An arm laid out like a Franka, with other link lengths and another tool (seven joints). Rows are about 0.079 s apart.
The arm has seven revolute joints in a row. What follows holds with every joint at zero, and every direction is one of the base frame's.
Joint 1 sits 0.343 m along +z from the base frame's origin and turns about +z.
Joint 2 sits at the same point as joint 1 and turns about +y.
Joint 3 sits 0.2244 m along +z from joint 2 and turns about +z.
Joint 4 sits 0.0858 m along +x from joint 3 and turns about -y.
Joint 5 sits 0.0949 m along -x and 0.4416 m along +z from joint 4 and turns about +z.
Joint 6 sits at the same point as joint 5 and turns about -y.
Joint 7 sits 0.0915 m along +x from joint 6 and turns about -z.
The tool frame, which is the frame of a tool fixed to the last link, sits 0.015 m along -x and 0.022 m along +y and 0.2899 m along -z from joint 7; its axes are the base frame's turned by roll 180, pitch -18.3 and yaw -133 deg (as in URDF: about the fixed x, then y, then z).
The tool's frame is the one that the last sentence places.
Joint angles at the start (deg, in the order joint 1, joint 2, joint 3, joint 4, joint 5, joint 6, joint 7): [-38.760, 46.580, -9.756, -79.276, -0.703, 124.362, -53.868]
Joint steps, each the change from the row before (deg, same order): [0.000, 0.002, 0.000, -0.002, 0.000, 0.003, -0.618]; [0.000, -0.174, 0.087, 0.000, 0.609, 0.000, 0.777]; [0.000, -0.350, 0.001, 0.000, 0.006, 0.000, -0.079]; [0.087, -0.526, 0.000, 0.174, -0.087, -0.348, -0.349]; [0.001, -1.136, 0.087, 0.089, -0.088, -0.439, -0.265]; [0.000, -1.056, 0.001, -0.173, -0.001, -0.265, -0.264]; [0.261, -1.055, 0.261, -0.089, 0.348, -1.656, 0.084]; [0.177, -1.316, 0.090, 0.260, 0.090, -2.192, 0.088]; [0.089, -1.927, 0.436, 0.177, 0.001, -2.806, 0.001]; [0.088, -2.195, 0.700, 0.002, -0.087, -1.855, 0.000]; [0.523, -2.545, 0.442, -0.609, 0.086, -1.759, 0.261]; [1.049, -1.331, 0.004, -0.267, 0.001, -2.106, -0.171]
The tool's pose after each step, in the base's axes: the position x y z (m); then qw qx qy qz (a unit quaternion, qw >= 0). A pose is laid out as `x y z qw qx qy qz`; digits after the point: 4 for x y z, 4 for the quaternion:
0.4531 -0.5299 -0.0302 0.2057 0.4633 -0.8578 0.0845
0.4566 -0.5280 -0.0286 0.2011 0.4552 -0.8633 0.0838
0.4583 -0.5294 -0.0244 0.1998 0.4552 -0.8633 0.0865
0.4612 -0.5308 -0.0169 0.1988 0.4582 -0.8617 0.0898
0.4662 -0.5336 -0.0030 0.1958 0.4594 -0.8610 0.0961
0.4690 -0.5358 0.0081 0.1932 0.4600 -0.8607 0.1009
0.4729 -0.5280 0.0177 0.1899 0.4615 -0.8615 0.0939
0.4749 -0.5235 0.0333 0.1890 0.4620 -0.8620 0.0881
0.4784 -0.5159 0.0547 0.1865 0.4649 -0.8617 0.0810
0.4867 -0.5092 0.0786 0.1805 0.4686 -0.8608 0.0827
0.4946 -0.4986 0.1019 0.1747 0.4718 -0.8602 0.0831
0.4987 -0.4845 0.1134 0.1754 0.4814 -0.8554 0.0756

